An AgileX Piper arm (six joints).
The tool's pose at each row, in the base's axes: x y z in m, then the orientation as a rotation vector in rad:
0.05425 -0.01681 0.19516 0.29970 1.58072 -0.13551
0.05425 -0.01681 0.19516 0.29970 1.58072 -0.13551
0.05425 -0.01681 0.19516 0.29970 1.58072 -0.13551
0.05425 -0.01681 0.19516 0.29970 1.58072 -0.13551
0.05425 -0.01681 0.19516 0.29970 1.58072 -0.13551
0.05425 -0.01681 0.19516 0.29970 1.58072 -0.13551
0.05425 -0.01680 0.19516 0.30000 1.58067 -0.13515
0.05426 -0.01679 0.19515 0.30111 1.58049 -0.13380
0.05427 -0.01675 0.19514 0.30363 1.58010 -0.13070
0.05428 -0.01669 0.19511 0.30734 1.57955 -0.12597
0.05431 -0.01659 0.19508 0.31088 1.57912 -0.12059
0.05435 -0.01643 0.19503 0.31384 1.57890 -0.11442
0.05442 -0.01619 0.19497 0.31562 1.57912 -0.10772
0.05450 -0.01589 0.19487 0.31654 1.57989 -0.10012
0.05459 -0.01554 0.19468 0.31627 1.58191 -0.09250
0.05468 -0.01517 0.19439 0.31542 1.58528 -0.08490
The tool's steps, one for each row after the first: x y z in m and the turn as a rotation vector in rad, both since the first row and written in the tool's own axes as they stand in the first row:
0.00000 0.00000 0.00000 0.00000 0.00000 0.00000
0.00000 0.00000 0.00000 0.00000 0.00000 0.00000
0.00000 0.00000 0.00000 0.00000 0.00000 0.00000
0.00000 0.00000 0.00000 0.00000 0.00000 0.00000
0.00000 0.00000 0.00000 0.00000 0.00000 0.00000
0.00000 0.00001 0.00000 -0.00004 0.00002 0.00042
0.00001 0.00002 0.00000 -0.00020 0.00010 0.00198
0.00003 0.00006 0.00000 -0.00060 0.00031 0.00555
0.00006 0.00012 0.00000 -0.00128 0.00066 0.01090
0.00010 0.00022 0.00000 -0.00248 0.00117 0.01652
0.00017 0.00038 0.00000 -0.00455 0.00190 0.02224
0.00025 0.00062 0.00000 -0.00770 0.00298 0.02749
0.00038 0.00092 0.00000 -0.01195 0.00458 0.03266
0.00061 0.00126 0.00000 -0.01694 0.00728 0.03691
0.00094 0.00161 0.00000 -0.02226 0.01124 0.04057

